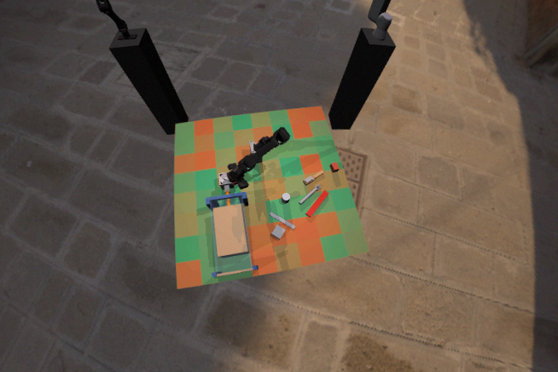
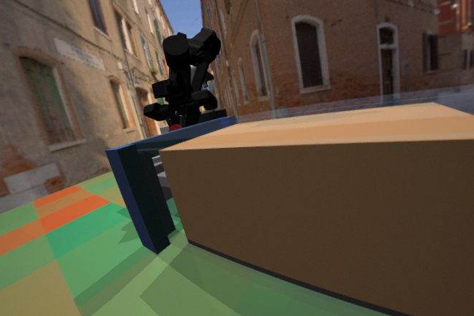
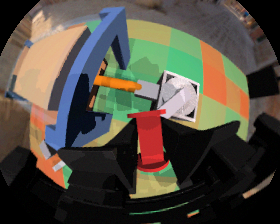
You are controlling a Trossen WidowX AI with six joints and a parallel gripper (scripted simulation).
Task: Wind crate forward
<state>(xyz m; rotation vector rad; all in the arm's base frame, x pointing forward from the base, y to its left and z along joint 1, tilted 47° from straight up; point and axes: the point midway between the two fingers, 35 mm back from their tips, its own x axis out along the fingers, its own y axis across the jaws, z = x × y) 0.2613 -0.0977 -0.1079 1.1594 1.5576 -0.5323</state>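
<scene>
Now: the grey winch handle 30 mm behind my gripper tip, 20 mm to the right of it and 30 mm below it. Also, from my gripper tip: red knob (10 mm behind, 20 mm to the left); then grey winch (70 mm behind, 80 mm to the right, 100 mm below); then round puck (90 mm ahead, 340 mm to the left, 100 mm below).
</scene>
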